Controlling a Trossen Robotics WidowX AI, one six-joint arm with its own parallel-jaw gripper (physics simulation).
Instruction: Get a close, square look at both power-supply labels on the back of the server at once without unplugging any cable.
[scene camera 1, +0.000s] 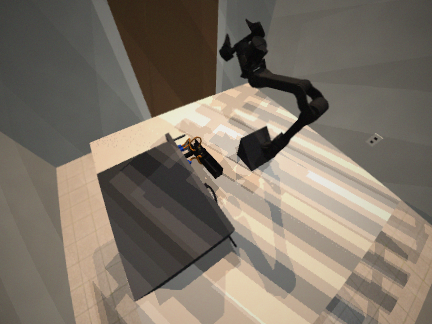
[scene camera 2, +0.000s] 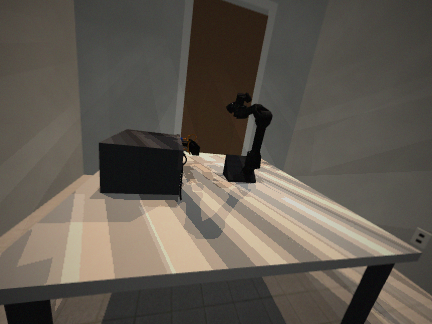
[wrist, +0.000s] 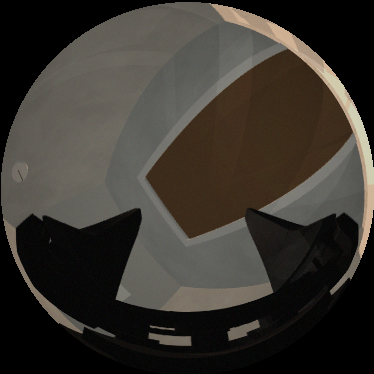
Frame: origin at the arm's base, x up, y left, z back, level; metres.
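Seen in the pictures: gripper, fingertip midpoint: (scene camera 1: 236, 27) (wrist: 194, 214); arm's base at its link origin: (scene camera 1: 266, 147) (scene camera 2: 247, 170).
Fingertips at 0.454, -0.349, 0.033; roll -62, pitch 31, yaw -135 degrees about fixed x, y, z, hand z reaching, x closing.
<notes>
Offsets run from my fingertips to a thing's top centre, as dx, dy, dz. "spot": to the spot under its first point. Level surfaces: height alone.
The server, a big dark box (scene camera 1: 165, 210) (scene camera 2: 141, 167), sits on the table. Orange and black cables {spot: -0.323, +0.186, -0.382} (scene camera 1: 196, 146) (scene camera 2: 190, 142) and a black block {-0.307, +0.231, -0.383} (scene camera 1: 212, 165) (scene camera 2: 194, 147) stick out from its back, on the side facing the arm's base. The power-supply labels cannot be made out in the scene views, and neither they nor the server show in the wrist view. My gripper (scene camera 1: 236, 31) (wrist: 194, 214) is open and empty, raised high above the table beyond the arm's base. In the wrist view its fingers stand wide apart against the wall and door.
The arm's black base (scene camera 1: 254, 149) (scene camera 2: 239, 168) stands on the table {dx -0.517} (scene camera 1: 310, 220) (scene camera 2: 240, 220), across a gap from the server's back. A brown door (scene camera 1: 172, 50) (scene camera 2: 220, 75) (wrist: 240, 145) stands beyond the table. A wall outlet (scene camera 1: 374, 139) (scene camera 2: 420, 239) is at the right.
</notes>
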